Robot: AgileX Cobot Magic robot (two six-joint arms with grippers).
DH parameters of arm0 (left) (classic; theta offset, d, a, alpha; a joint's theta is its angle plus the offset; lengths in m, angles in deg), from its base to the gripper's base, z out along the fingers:
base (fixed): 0 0 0 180
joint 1: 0 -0.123 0 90
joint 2: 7.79 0 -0.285 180
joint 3: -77.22 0 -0.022 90
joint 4: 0 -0.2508 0 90
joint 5: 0 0 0.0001 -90
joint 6: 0 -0.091 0 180
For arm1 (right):
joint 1: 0 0.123 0 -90
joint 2: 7.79 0 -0.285 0
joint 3: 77.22 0 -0.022 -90
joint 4: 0 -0.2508 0 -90
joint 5: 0 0 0.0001 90
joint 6: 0 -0.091 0 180
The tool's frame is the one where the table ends.
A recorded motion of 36 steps. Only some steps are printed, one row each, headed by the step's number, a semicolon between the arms.
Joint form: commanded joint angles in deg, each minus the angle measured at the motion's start. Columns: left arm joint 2, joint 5, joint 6, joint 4, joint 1, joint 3; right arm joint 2, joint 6, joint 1, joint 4, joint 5, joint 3.
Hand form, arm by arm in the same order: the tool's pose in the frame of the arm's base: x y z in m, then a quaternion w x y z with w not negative. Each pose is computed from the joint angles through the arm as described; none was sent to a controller.
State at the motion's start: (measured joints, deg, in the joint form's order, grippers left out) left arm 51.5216 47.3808 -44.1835 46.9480 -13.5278 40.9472; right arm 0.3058 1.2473 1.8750 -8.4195 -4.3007 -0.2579
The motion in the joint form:
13: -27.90 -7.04 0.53 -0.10 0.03 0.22; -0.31 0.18 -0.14 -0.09 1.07 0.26
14: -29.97 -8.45 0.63 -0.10 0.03 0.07; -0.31 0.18 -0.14 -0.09 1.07 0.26
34: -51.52 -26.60 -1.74 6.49 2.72 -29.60; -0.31 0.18 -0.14 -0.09 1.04 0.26
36: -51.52 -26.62 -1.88 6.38 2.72 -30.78; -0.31 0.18 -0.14 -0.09 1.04 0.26
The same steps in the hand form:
13: 0.0679 -0.0280 0.3773 0.65960 0.10286 0.74015 -0.08079; 0.0565 0.0025 0.2081 0.71576 0.02939 0.69531 0.05801
14: 0.0597 -0.0286 0.3801 0.67845 0.09972 0.72432 -0.07155; 0.0565 0.0025 0.2081 0.71576 0.02939 0.69531 0.05801
34: 0.0433 -0.0182 0.2587 0.72506 0.00690 0.68548 -0.06603; 0.0565 0.0025 0.2081 0.71558 0.02937 0.69550 0.05802
36: 0.0452 -0.0178 0.2520 0.71816 0.00605 0.69275 -0.06565; 0.0565 0.0025 0.2081 0.71558 0.02937 0.69550 0.05802

